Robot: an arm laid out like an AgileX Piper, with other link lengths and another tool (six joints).
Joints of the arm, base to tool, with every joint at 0 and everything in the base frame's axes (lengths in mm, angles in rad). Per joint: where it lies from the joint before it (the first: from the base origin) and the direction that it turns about. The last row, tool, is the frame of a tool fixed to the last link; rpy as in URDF.
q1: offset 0 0 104.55 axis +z
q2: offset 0 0 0 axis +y
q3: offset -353 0 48.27 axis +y
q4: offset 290.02 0 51.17 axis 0.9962 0 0.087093
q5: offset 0 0 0 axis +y
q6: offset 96.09 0 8.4 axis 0.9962 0 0.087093
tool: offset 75.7 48 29.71 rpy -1.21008 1.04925 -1.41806
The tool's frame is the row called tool.
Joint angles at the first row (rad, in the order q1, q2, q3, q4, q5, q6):
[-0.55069, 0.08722, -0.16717, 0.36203, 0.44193, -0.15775]
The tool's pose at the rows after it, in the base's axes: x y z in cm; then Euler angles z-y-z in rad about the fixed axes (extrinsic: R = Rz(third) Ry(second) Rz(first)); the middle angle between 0 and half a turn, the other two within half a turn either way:
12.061, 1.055, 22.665, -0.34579, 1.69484, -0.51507
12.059, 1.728, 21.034, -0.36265, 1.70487, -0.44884
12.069, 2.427, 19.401, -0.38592, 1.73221, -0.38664
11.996, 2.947, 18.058, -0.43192, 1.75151, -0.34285
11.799, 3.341, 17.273, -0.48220, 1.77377, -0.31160
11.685, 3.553, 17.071, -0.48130, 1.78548, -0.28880
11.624, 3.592, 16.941, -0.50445, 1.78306, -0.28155
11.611, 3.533, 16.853, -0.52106, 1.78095, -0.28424
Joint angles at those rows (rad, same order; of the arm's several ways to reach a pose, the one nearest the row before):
[-0.44751, 0.00424, -0.07995, 0.30621, 0.36409, -0.11105]
[-0.36417, -0.00887, -0.03618, 0.27088, 0.34197, -0.09252]
[-0.29440, -0.01054, -0.00162, 0.24787, 0.33803, -0.09023]
[-0.23902, -0.01057, 0.02202, 0.20457, 0.33806, -0.09032]
[-0.19641, -0.01055, 0.02367, 0.15012, 0.36380, -0.08200]
[-0.16349, -0.01056, 0.02423, 0.12099, 0.37327, -0.04915]
[-0.14425, -0.01057, 0.02420, 0.08394, 0.37331, -0.03428]
[-0.13961, -0.01056, 0.02420, 0.06057, 0.37330, -0.02703]

